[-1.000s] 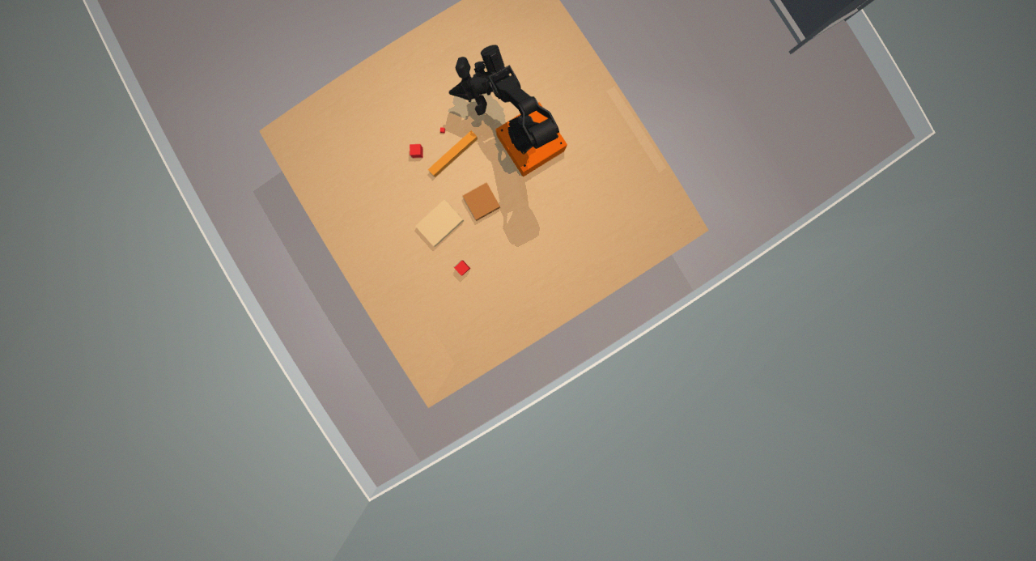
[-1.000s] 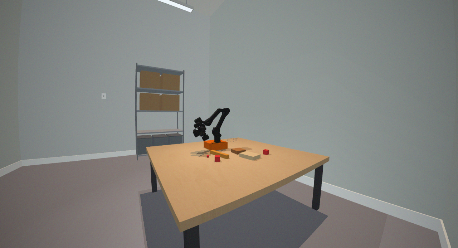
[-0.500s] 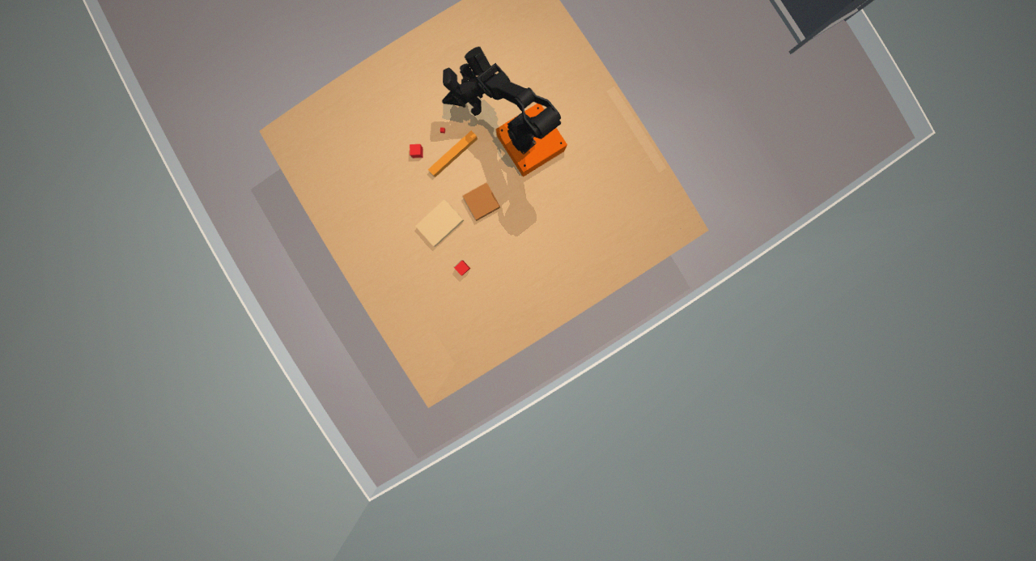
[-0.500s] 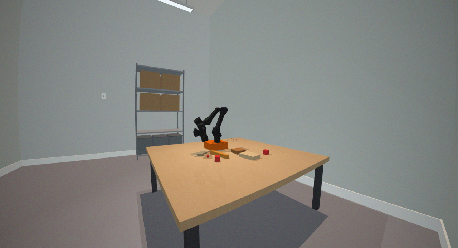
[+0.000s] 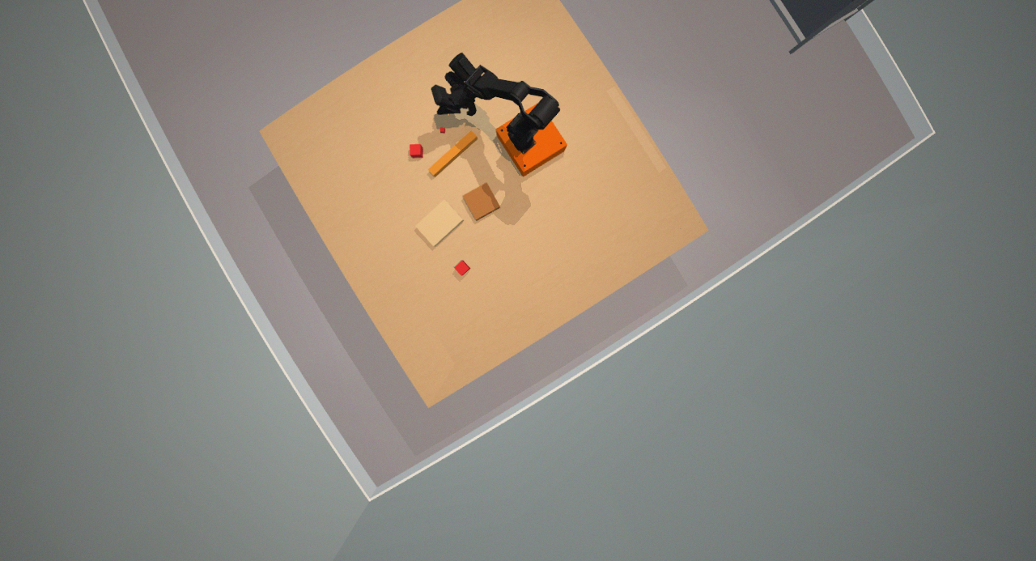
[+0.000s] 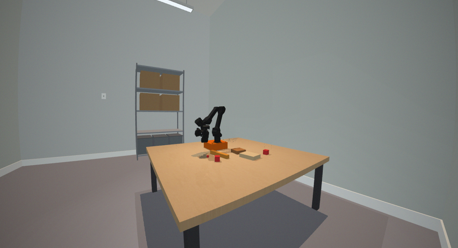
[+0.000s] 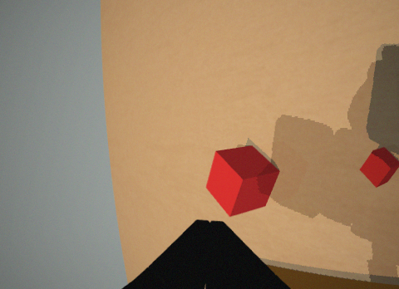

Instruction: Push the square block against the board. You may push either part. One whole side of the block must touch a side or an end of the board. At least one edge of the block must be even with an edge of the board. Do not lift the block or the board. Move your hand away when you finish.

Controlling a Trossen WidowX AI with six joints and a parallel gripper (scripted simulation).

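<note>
The brown square block is 90 mm ahead of my gripper tip, 310 mm to the left of it and 130 mm below it. The rest, counted from my gripper tip: tiny red cube: 10 mm ahead, 130 mm below; pale slab: 260 mm ahead, 260 mm to the left, 130 mm below; long orange board: 50 mm ahead, 100 mm to the left, 130 mm below.
</note>
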